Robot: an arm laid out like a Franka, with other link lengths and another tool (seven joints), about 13 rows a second.
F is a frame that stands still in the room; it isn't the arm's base.
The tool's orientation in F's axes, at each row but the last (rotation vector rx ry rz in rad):
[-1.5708 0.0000 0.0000]
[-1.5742 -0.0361 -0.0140]
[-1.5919 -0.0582 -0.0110]
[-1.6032 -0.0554 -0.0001]
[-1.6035 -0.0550 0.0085]
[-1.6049 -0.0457 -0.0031]
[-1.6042 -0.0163 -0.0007]
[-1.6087 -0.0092 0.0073]
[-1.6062 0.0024 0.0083]
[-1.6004 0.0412 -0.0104]
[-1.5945 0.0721 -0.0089]
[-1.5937 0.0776 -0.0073]
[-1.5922 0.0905 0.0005]
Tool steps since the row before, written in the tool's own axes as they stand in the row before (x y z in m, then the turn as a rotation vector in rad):
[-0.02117 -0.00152 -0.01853 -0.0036 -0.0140 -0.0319]
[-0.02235 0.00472 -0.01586 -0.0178 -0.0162 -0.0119]
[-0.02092 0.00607 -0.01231 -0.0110 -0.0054 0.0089]
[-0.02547 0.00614 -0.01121 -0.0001 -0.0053 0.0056]
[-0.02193 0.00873 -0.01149 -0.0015 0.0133 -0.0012]
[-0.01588 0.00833 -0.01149 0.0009 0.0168 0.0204]
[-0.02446 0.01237 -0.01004 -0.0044 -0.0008 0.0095]
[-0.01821 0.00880 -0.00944 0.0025 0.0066 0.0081]
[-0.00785 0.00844 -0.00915 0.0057 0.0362 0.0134]
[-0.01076 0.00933 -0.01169 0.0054 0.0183 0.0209]
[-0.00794 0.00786 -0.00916 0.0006 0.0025 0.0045]
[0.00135 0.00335 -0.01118 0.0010 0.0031 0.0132]
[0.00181 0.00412 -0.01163 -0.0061 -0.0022 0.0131]
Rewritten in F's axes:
[-0.02117 -0.01853 0.00152 -0.0036 -0.0319 0.0140]
[-0.02196 -0.01619 -0.00537 -0.0181 -0.0121 0.0157]
[-0.02026 -0.01306 -0.00670 -0.0115 0.0087 0.0047]
[-0.02483 -0.01230 -0.00664 -0.0005 0.0058 0.0051]
[-0.02118 -0.01265 -0.00897 -0.0010 -0.0017 -0.0133]
[-0.01530 -0.01220 -0.00841 0.0009 0.0198 -0.0175]
[-0.02422 -0.01069 -0.01229 -0.0045 0.0095 0.0004]
[-0.01810 -0.00996 -0.00845 0.0024 0.0079 -0.0069]
[-0.00787 -0.00947 -0.00806 0.0054 0.0121 -0.0367]
[-0.01132 -0.01160 -0.00877 0.0057 0.0202 -0.0190]
[-0.00871 -0.00892 -0.00731 0.0007 0.0044 -0.0026]
[0.00060 -0.01131 -0.00313 0.0016 0.0131 -0.0035]
[0.00091 -0.01180 -0.00394 -0.0052 0.0135 0.0022]

